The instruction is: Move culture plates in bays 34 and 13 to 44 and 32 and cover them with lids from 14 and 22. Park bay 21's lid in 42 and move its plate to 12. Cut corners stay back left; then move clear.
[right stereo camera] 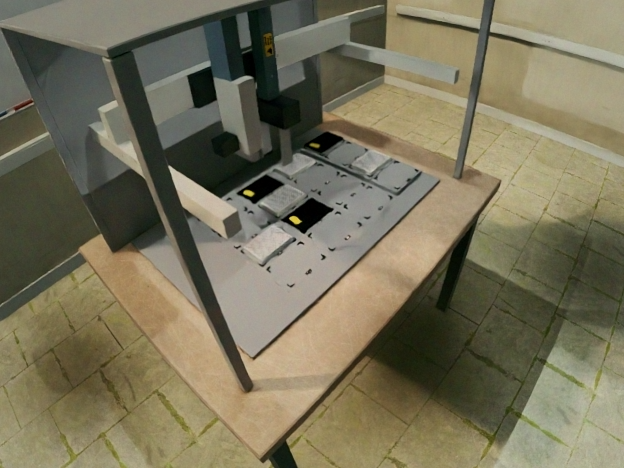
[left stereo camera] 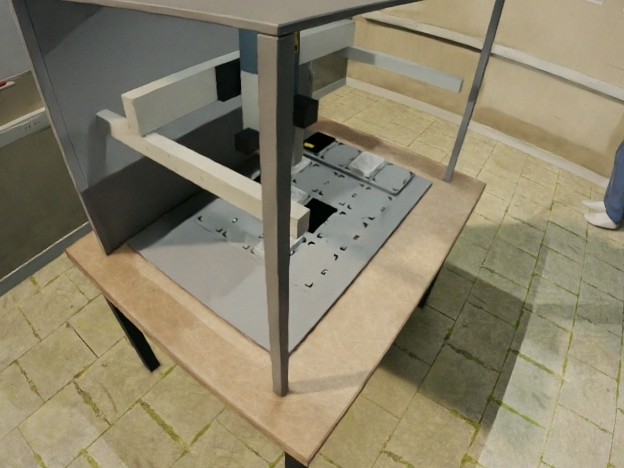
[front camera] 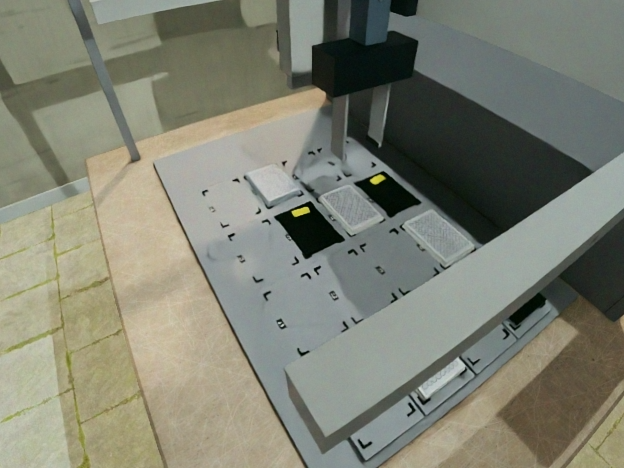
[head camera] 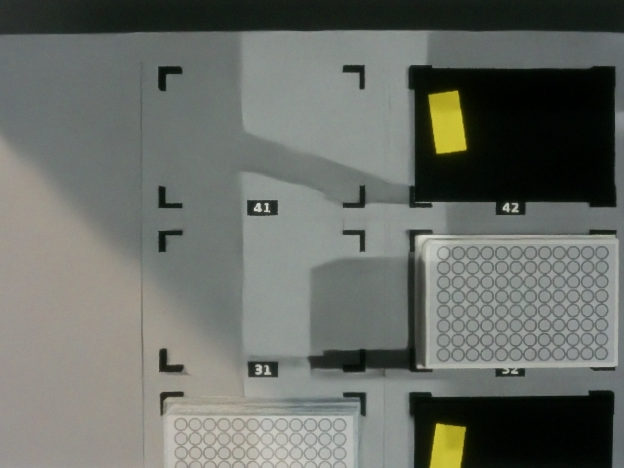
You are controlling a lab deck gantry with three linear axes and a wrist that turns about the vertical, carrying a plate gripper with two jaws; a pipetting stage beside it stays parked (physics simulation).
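Pixels of known places: gripper, between the fingertips: (right stereo camera: 277, 159) (front camera: 356, 149); robot's base, origin of its link: (right stereo camera: 290, 286) (left stereo camera: 309, 286) (front camera: 203, 192).
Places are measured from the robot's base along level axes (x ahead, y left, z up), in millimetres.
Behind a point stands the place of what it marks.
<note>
My gripper (front camera: 359, 151) @(x 228, y 257, z 160 mm) is open and empty, raised above the back part of the deck; its jaws do not show in the head view. A bare white plate (front camera: 351, 208) @(x 237, y 254, z 14 mm) (head camera: 521, 302) @(x 227, y 258, z 14 mm) (right stereo camera: 283, 199) @(x 225, y 250, z 14 mm) sits in bay 32. Black lids with yellow labels lie in bay 42 (lid (front camera: 388, 192) @(x 233, y 363, z 8 mm) (head camera: 524, 166) @(x 233, y 344, z 8 mm) (right stereo camera: 262, 188) @(x 228, y 353, z 8 mm)) and bay 22 (lid (front camera: 312, 234) @(x 252, y 145, z 8 mm) (right stereo camera: 309, 215) @(x 225, y 139, z 8 mm)). A white plate (front camera: 272, 184) @(x 76, y 145, z 14 mm) (head camera: 262, 438) @(x 66, y 173, z 14 mm) (right stereo camera: 267, 244) @(x 56, y 144, z 14 mm) sits in bay 21. A black lid (front camera: 526, 308) @(x 609, y 358, z 31 mm) (right stereo camera: 327, 140) @(x 565, y 356, z 31 mm) covers bay 44; anything beneath it is hidden.
Another white plate (front camera: 439, 236) @(x 398, y 360, z 14 mm) sits in bay 43, and one (front camera: 441, 378) @(x 610, y 147, z 29 mm) (left stereo camera: 366, 163) @(x 546, y 147, z 29 mm) (right stereo camera: 371, 162) @(x 546, y 142, z 29 mm) in bay 24. Bays 41 and 31 are unoccupied. A thick grey beam (front camera: 453, 302) @(x 621, y -8, z 400 mm) crosses the front view. The pale pipetting stage (right stereo camera: 239, 118) hangs beside the gripper.
</note>
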